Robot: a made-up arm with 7 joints.
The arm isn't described. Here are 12 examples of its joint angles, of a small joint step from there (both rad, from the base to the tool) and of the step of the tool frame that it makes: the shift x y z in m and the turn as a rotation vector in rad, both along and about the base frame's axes.
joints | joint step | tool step
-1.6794 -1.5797 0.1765 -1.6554 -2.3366 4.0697 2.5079 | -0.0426 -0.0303 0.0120 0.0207 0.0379 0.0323 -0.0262 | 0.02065 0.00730 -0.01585 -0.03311 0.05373 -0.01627
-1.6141 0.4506 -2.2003 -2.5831 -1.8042 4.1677 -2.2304 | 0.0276 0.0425 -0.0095 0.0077 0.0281 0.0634 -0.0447 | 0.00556 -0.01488 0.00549 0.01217 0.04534 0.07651
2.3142 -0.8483 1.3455 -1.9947 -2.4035 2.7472 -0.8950 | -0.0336 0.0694 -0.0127 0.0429 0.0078 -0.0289 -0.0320 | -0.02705 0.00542 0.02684 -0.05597 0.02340 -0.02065
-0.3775 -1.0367 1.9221 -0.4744 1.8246 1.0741 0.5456 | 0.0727 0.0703 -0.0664 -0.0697 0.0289 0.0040 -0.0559 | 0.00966 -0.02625 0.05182 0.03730 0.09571 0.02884
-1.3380 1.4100 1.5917 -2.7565 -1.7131 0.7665 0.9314 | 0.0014 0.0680 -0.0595 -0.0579 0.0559 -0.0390 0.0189 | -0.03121 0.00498 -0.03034 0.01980 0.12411 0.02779
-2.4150 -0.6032 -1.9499 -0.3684 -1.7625 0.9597 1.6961 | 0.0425 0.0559 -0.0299 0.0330 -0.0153 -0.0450 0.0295 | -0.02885 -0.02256 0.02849 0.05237 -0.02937 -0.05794
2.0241 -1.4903 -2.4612 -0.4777 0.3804 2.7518 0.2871 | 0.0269 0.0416 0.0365 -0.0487 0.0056 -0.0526 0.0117 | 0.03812 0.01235 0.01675 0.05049 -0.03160 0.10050
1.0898 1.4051 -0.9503 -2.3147 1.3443 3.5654 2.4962 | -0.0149 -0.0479 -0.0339 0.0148 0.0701 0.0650 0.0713 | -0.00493 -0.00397 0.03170 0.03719 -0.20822 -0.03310
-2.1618 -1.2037 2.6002 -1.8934 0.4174 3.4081 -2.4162 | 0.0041 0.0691 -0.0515 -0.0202 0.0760 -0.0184 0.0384 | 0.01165 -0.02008 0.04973 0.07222 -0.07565 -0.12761
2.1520 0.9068 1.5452 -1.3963 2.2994 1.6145 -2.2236 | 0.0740 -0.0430 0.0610 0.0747 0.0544 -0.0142 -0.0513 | 0.00890 -0.05008 0.05952 -0.07754 0.08444 0.01008
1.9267 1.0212 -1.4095 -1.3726 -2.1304 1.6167 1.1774 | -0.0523 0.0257 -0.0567 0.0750 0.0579 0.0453 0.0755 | 0.02155 -0.00092 0.01802 0.03996 -0.01572 0.05937
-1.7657 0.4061 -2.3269 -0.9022 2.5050 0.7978 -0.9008 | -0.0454 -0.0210 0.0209 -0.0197 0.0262 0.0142 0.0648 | -0.00619 0.03165 0.00088 -0.05136 -0.06335 -0.04023
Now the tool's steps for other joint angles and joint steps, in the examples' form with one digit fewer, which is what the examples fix.
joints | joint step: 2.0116 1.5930 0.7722 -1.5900 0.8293 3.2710 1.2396 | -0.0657 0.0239 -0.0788 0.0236 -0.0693 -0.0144 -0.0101
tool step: 0.0470 0.0358 -0.0204 0.0619 -0.0462 -0.0129
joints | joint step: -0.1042 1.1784 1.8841 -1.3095 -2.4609 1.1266 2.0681 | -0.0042 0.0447 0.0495 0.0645 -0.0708 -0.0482 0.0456
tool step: 0.0335 -0.0283 -0.0013 0.0786 -0.0050 -0.1341
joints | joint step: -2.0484 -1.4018 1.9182 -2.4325 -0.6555 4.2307 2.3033 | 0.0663 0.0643 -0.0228 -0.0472 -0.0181 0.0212 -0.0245
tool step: -0.0216 0.0196 0.0313 0.0341 -0.0173 0.0570
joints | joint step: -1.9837 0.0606 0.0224 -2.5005 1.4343 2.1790 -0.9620 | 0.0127 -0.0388 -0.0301 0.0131 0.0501 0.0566 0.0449
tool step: -0.0081 0.0135 0.0197 -0.0176 0.0153 -0.1148
